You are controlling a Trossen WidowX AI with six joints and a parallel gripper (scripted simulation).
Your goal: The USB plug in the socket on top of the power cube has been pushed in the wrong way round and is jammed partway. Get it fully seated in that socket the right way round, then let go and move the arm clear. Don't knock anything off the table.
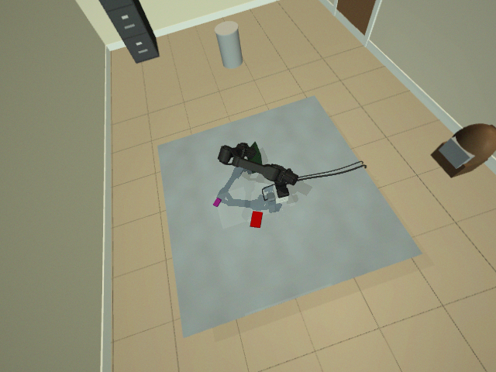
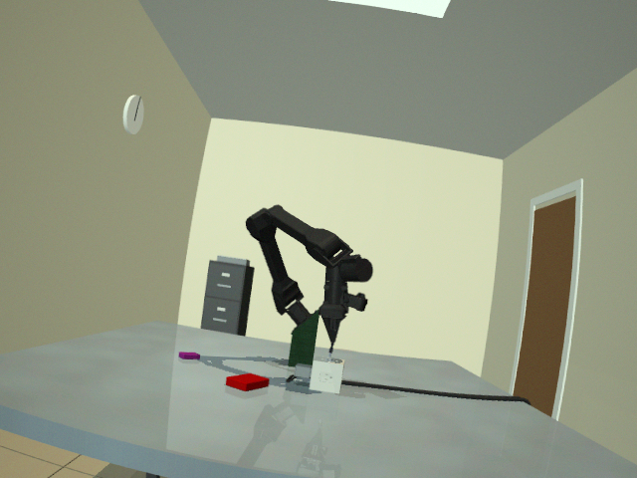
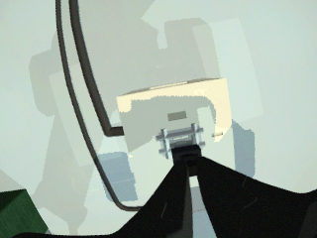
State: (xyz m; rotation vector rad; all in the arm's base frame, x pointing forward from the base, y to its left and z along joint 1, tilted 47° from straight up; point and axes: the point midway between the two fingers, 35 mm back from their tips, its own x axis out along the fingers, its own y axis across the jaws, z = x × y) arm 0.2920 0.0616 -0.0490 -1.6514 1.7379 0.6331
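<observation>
My gripper tip is now 2 cm above the dark USB plug. Round my gripper tip: red block: 19 cm to the right, 11 cm below, 9 cm ahead; then small magenta block: 39 cm to the right, 12 cm below, 11 cm behind.
</observation>
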